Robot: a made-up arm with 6 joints. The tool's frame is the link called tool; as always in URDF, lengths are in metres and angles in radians. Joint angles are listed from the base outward.
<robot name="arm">
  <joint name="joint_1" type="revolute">
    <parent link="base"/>
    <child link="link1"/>
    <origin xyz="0 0 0.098" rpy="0 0 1.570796"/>
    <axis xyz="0 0 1"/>
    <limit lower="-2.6" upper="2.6"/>
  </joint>
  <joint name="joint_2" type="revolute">
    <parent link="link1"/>
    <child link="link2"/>
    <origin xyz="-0.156 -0.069 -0.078" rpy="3.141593 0 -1.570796"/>
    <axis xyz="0 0 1"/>
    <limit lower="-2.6" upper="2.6"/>
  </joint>
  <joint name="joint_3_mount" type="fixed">
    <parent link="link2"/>
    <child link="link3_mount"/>
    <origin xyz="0.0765 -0.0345 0.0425" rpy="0 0 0"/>
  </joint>
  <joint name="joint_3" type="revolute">
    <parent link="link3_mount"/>
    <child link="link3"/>
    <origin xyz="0.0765 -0.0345 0.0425" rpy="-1.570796 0 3.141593"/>
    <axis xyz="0 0 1"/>
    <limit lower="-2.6" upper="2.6"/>
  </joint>
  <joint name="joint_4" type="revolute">
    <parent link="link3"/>
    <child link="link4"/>
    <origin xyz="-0.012 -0.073 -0.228" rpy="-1.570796 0 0"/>
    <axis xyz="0 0 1"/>
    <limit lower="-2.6" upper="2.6"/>
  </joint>
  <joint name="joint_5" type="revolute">
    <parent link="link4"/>
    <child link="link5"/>
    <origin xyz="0.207 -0.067 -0.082" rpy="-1.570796 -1.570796 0"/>
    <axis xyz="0 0 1"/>
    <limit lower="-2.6" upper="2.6"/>
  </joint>
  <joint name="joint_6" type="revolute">
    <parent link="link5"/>
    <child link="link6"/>
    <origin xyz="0.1 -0.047 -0.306" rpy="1.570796 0 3.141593"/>
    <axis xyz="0 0 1"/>
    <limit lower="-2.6" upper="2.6"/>
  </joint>
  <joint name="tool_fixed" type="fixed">
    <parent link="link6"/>
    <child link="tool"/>
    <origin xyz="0.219 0.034 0.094" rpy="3.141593 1.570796 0"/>
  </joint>
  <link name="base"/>
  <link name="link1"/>
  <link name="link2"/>
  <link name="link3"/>
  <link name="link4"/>
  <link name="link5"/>
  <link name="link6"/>
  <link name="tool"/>
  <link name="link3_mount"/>
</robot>
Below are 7 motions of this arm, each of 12 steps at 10 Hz.
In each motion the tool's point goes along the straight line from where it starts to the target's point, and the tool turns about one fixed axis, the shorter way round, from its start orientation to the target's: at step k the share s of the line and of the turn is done. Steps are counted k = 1, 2, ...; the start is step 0. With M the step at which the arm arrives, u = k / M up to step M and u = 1 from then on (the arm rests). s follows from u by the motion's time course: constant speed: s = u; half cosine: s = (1 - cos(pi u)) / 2; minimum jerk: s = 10 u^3 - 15 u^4 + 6 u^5.
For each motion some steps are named. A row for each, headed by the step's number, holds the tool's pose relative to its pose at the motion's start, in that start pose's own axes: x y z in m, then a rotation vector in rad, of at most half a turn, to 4 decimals.
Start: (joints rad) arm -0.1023 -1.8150 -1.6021 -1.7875 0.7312 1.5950
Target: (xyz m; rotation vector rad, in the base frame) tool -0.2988 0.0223 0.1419 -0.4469 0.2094 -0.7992
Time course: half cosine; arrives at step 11
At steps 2, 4, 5, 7, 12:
2: -0.0106 -0.0090 -0.0058 -0.0246 -0.0072 -0.0208
4: -0.0389 -0.0332 -0.0214 -0.0904 -0.0267 -0.0768
5: -0.0571 -0.0487 -0.0314 -0.1327 -0.0391 -0.1126
7: -0.0942 -0.0803 -0.0518 -0.2190 -0.0646 -0.1859
12: -0.1331 -0.1134 -0.0732 -0.3094 -0.0912 -0.2626

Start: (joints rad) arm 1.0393 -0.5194 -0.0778 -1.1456 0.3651 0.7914
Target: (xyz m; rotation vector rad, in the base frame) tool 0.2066 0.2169 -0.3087 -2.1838 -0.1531 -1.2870
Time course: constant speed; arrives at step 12
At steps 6, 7, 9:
6: 0.0604 0.0025 -0.0684 -0.9602 0.3109 -0.3532
7: 0.0705 0.0029 -0.0798 -1.1203 0.3627 -0.4121
9: 0.0906 0.0037 -0.1026 -1.4404 0.4664 -0.5299

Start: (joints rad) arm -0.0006 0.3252 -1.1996 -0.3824 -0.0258 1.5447
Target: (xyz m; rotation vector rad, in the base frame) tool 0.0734 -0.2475 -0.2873 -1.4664 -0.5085 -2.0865
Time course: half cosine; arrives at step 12
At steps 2, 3, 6, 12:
2: -0.0015 -0.0040 -0.0121 -0.0289 0.0047 -0.0381
3: -0.0032 -0.0089 -0.0265 -0.0631 0.0102 -0.0832
6: -0.0109 -0.0302 -0.0906 -0.2153 0.0347 -0.2841
12: -0.0218 -0.0605 -0.1812 -0.4307 0.0694 -0.5683

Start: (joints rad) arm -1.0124 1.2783 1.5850 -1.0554 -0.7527 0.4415
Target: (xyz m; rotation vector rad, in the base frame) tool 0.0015 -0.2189 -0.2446 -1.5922 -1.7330 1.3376
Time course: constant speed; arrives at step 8
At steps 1, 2, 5, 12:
1: 0.0100 -0.0016 0.0148 0.0333 -0.0171 -0.0238
2: 0.0200 -0.0033 0.0296 0.0666 -0.0342 -0.0476
5: 0.0500 -0.0082 0.0741 0.1665 -0.0856 -0.1190
12: 0.0800 -0.0132 0.1186 0.2663 -0.1370 -0.1905

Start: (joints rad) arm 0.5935 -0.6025 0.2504 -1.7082 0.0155 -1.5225
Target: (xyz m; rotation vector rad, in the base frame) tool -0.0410 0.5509 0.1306 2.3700 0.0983 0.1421
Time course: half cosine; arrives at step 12
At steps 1, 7, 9, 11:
1: -0.0058 0.0063 0.0066 0.0187 0.0108 -0.0023
7: -0.2152 0.2330 0.2422 0.6908 0.3999 -0.0861
9: -0.2919 0.3160 0.3285 0.9368 0.5423 -0.1167
11: -0.3361 0.3639 0.3783 1.0788 0.6245 -0.1344

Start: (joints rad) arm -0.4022 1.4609 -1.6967 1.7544 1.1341 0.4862
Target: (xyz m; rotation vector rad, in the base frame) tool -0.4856 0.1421 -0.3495 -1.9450 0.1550 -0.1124
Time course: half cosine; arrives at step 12
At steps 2, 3, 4, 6, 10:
2: 0.0296 -0.0081 0.0271 0.0059 0.0668 0.0134
3: 0.0647 -0.0176 0.0593 0.0129 0.1460 0.0293
4: 0.1104 -0.0301 0.1013 0.0221 0.2492 0.0500
6: 0.2208 -0.0602 0.2026 0.0441 0.4984 0.1000
10: 0.4121 -0.1122 0.3780 0.0823 0.9301 0.1866

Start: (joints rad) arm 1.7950 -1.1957 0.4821 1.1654 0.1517 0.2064
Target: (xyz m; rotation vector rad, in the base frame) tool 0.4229 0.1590 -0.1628 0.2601 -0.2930 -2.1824
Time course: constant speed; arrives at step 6
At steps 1, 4, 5, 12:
1: 0.0253 0.0089 -0.0049 0.0127 0.0034 -0.0081
4: 0.1010 0.0354 -0.0197 0.0508 0.0136 -0.0325
5: 0.1263 0.0443 -0.0247 0.0635 0.0170 -0.0406
12: 0.1515 0.0531 -0.0296 0.0762 0.0204 -0.0487

